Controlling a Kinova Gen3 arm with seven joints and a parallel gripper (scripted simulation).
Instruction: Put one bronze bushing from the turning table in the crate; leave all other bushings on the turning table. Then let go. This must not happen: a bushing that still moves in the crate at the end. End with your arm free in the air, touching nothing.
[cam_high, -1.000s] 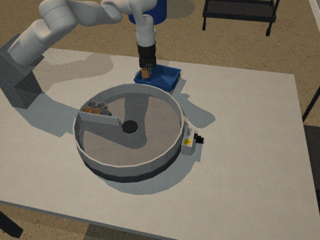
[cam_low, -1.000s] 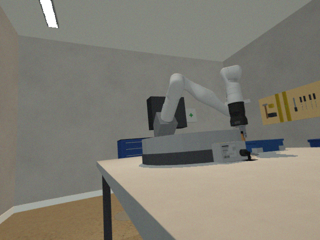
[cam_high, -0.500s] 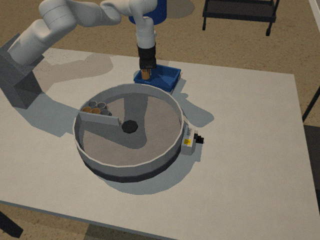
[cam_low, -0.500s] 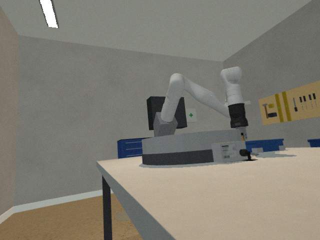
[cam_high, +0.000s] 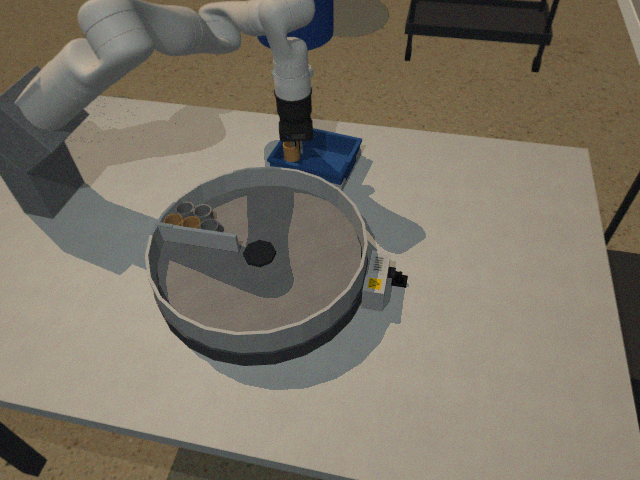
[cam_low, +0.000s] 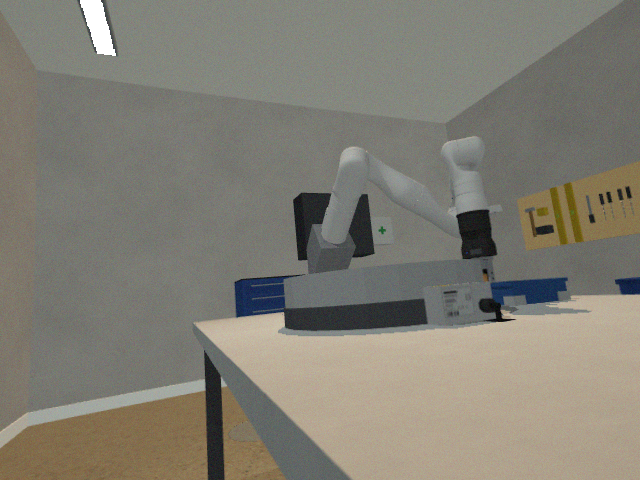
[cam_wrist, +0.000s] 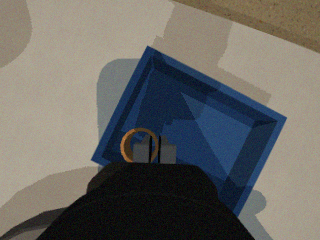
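The blue crate is 4 cm ahead of my hand, 1 cm to the left of it and 5 cm below it. Also, from my hand: turning table: 4 cm behind, 33 cm to the right, 2 cm below.
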